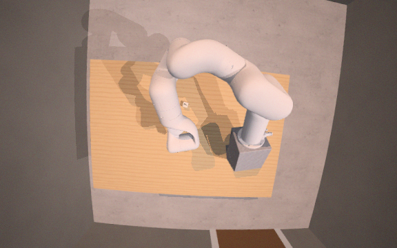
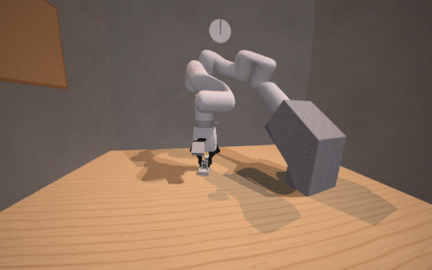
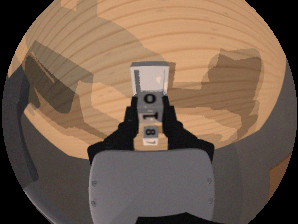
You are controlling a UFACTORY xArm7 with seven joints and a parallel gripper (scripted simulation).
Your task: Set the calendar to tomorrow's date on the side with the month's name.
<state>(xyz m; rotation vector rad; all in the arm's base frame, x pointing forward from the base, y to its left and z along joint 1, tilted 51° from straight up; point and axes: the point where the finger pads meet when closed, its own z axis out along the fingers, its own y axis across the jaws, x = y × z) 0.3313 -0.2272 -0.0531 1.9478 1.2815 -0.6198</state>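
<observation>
Now: hand 1 cm short of the white calendar tray, 2 cm to the right of it and 3 cm above it.
</observation>
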